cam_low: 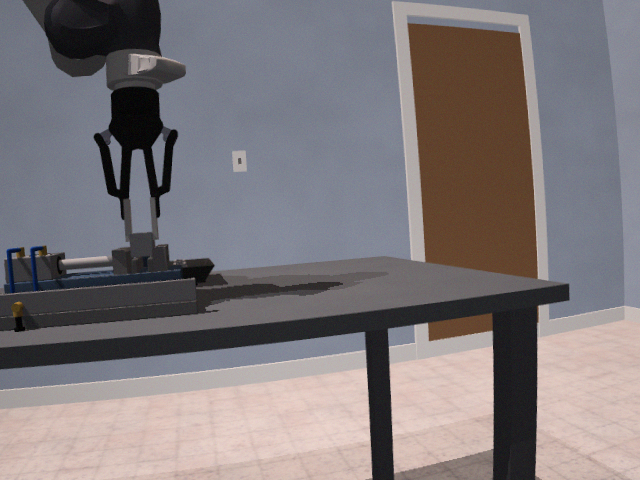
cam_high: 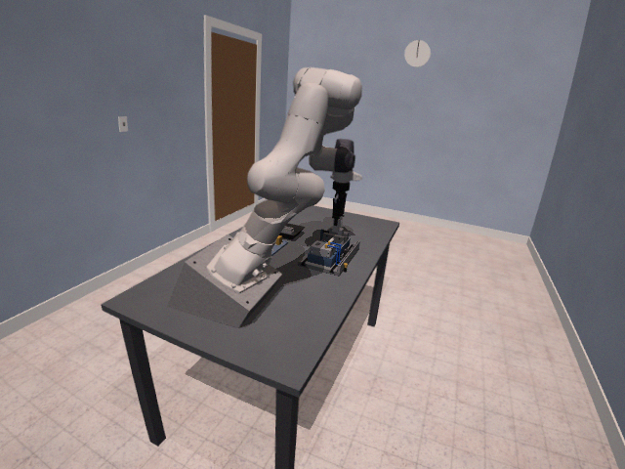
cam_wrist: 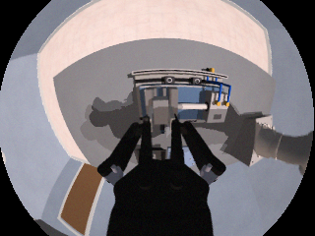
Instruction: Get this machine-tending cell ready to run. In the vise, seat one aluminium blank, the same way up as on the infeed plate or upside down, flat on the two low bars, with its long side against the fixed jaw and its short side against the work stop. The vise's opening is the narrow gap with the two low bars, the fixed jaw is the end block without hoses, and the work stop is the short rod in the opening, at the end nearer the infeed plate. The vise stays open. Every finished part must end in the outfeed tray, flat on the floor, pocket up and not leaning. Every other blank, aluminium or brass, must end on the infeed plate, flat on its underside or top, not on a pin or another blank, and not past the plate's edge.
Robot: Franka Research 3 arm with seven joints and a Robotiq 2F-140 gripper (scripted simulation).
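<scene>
My gripper is now 50 mm to the right of the work stop and 50 mm above it. Round my hand: vise guard rail (100 mm below, 90 mm to the right, 80 mm behind); vise (100 mm below, 70 mm behind, 10 mm to the left); brass blank (290 mm to the left, 110 mm below, 60 mm behind).
</scene>
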